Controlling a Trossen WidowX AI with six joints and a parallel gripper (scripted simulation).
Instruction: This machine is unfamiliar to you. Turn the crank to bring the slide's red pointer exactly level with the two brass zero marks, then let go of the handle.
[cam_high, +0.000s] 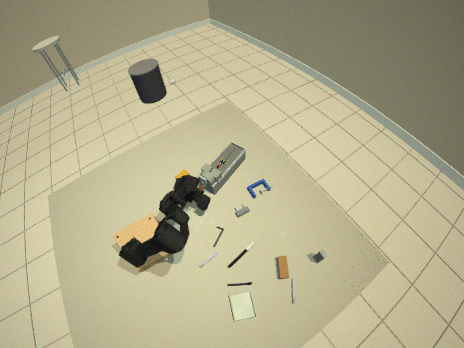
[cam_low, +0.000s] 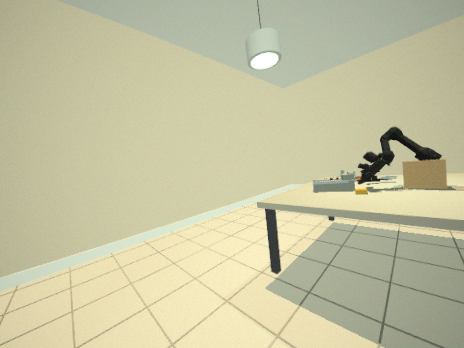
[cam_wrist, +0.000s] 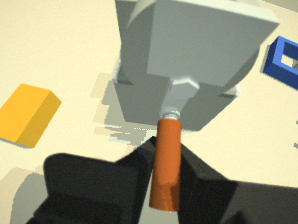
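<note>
My gripper tip is 12 cm short of the red pointer, 3 cm to the right of it and 5 cm below it. From my gripper tip the other things lie so: grey clamp (8 cm ahead, 18 cm to the right, 3 cm below); brown crank handle (2 cm behind, 2 cm above); orange block (2 cm behind, 15 cm to the left, 2 cm below).
</note>
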